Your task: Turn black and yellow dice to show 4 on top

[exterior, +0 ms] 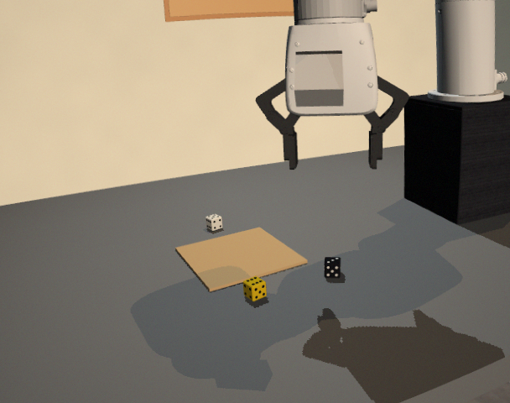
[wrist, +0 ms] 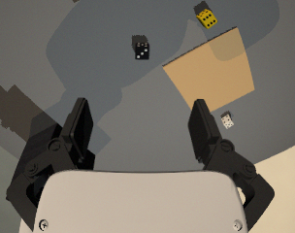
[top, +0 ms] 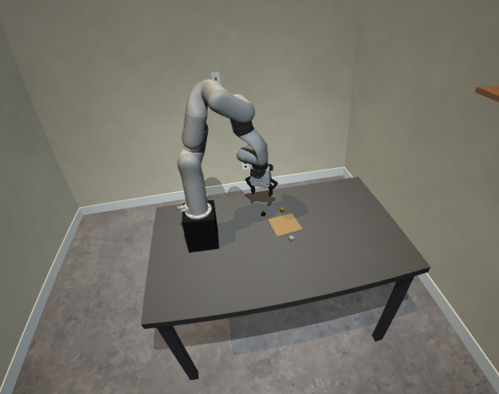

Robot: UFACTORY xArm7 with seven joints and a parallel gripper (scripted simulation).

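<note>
Right now my hand is 140 mm above the black die. Also, from my hand: tan mat: 80 mm ahead, 110 mm to the right, 150 mm below; yellow die: 110 mm ahead, 10 mm to the right, 140 mm below; white die: 70 mm ahead, 230 mm to the right, 140 mm below.
</note>
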